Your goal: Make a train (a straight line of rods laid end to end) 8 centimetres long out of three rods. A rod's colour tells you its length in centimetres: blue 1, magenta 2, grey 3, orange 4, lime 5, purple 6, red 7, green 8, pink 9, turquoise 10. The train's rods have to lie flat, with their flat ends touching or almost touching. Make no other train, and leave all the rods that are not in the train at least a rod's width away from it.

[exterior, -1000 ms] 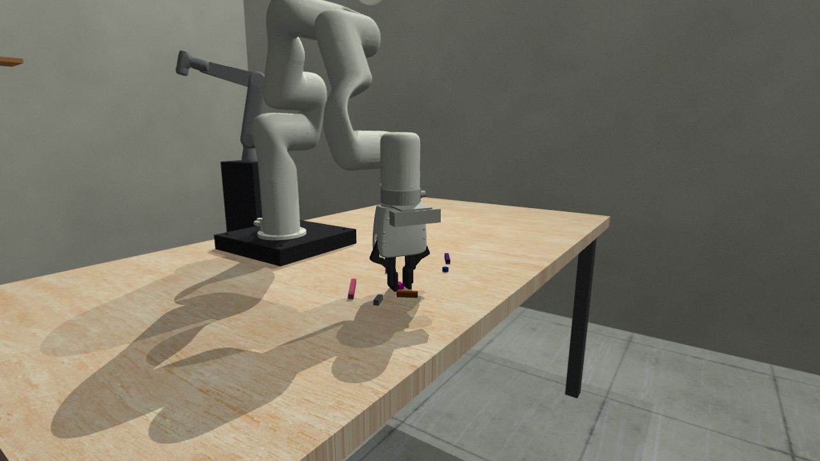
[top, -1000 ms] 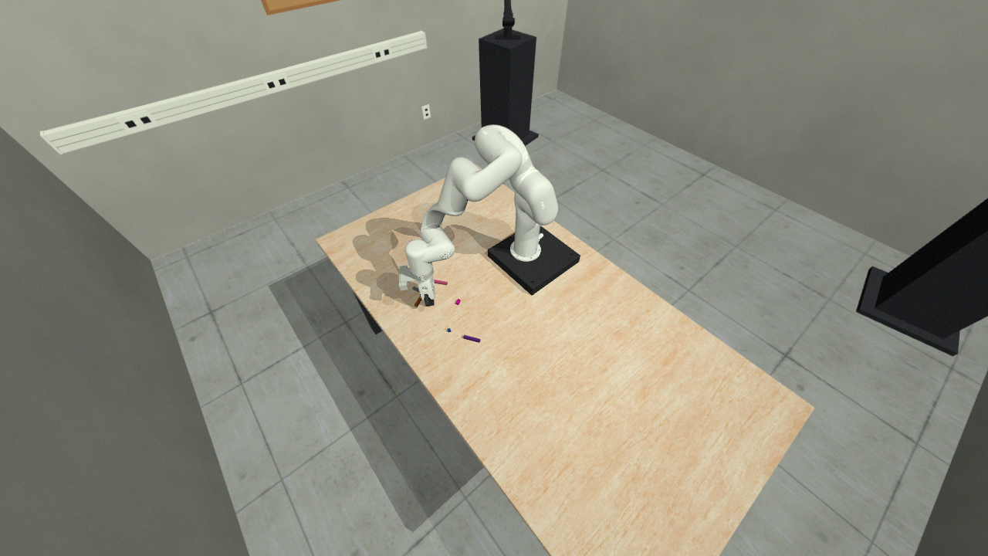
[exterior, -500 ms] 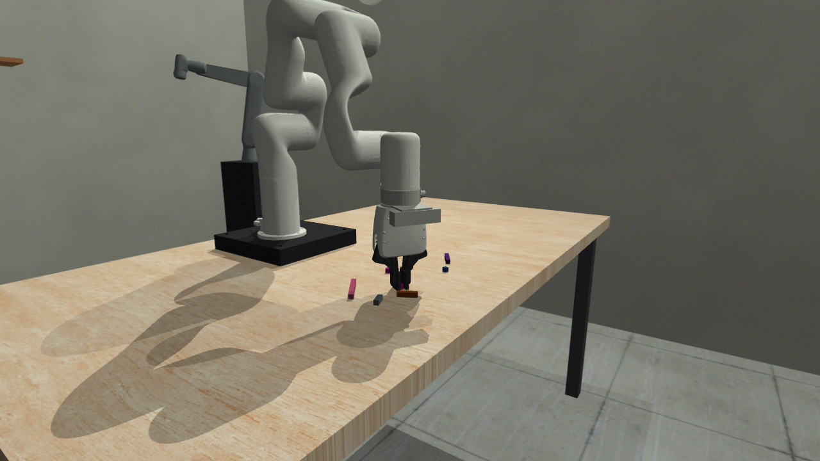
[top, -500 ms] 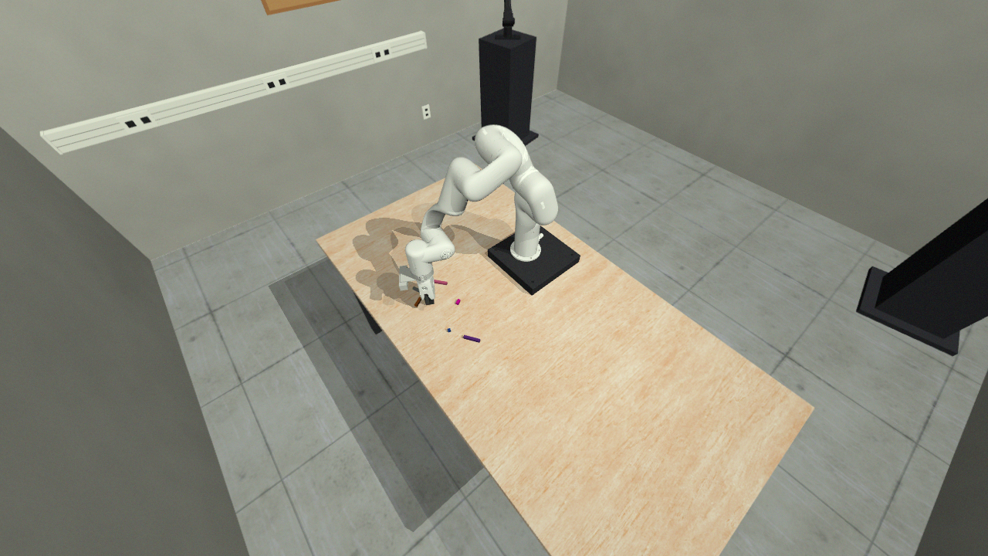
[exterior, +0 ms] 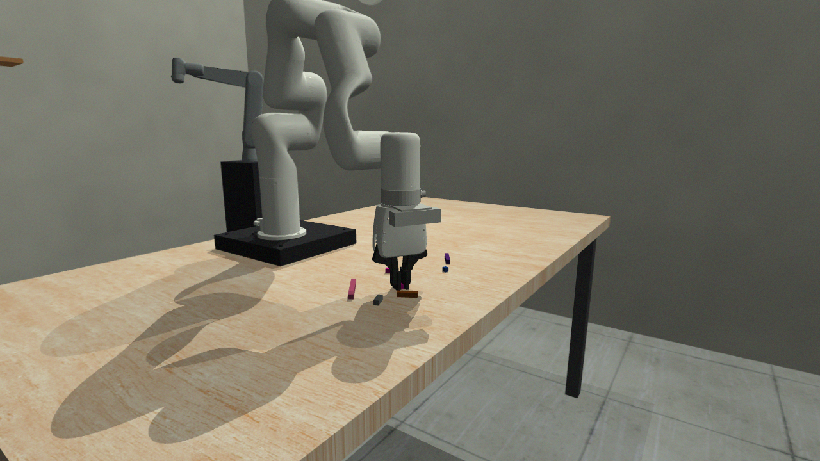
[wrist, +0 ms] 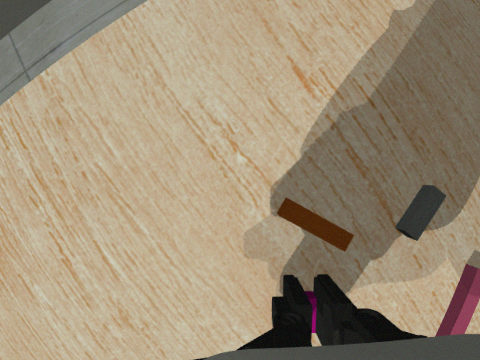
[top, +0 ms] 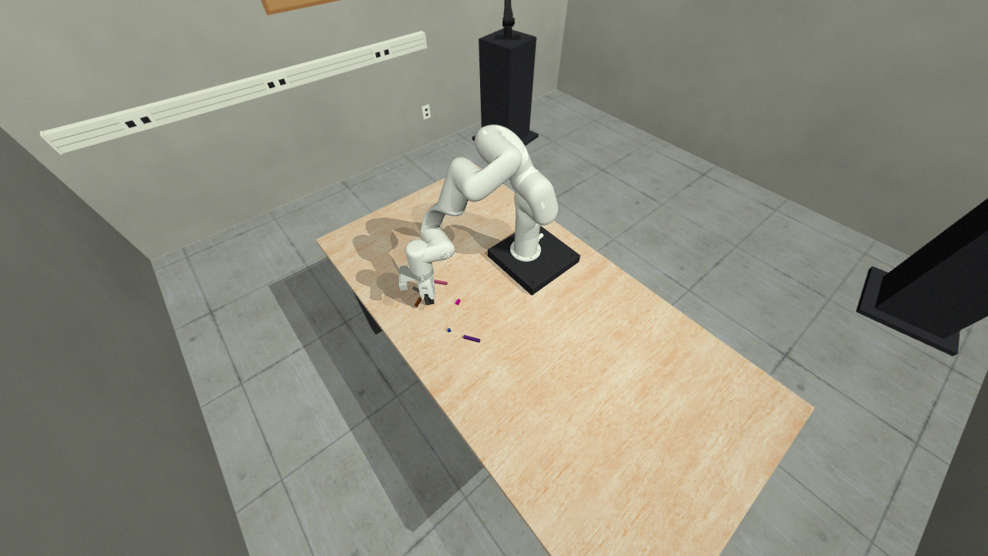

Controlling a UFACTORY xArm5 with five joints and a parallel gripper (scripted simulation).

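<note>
My gripper is now 30 mm short of the orange rod, 30 mm to the left of it and 20 mm above it. Round my hand: grey rod (80 mm to the right, 20 mm below); pink rod (80 mm behind, 50 mm to the right, 20 mm below); blue rod (40 mm ahead, 150 mm to the left, 20 mm below).
</note>
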